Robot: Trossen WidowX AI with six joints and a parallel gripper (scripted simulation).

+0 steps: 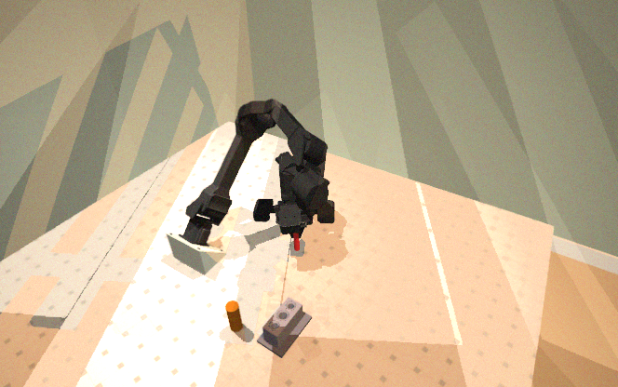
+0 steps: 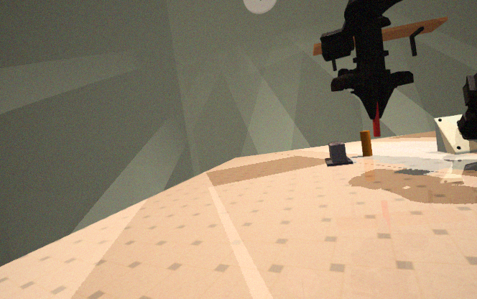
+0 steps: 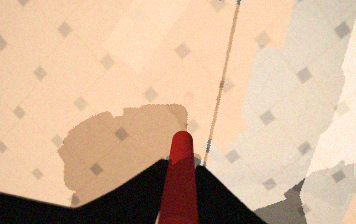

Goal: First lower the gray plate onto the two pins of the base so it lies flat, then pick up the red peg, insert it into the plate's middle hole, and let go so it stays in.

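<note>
The gray plate is 10 cm ahead of my gripper tip, 16 cm to the right of it and 7 cm below it. Also, from my gripper tip: red peg: right at my gripper tip; orange cylinder: 1 cm ahead, 22 cm to the right, 8 cm below; base: 10 cm ahead, 16 cm to the right, 11 cm below.
</note>
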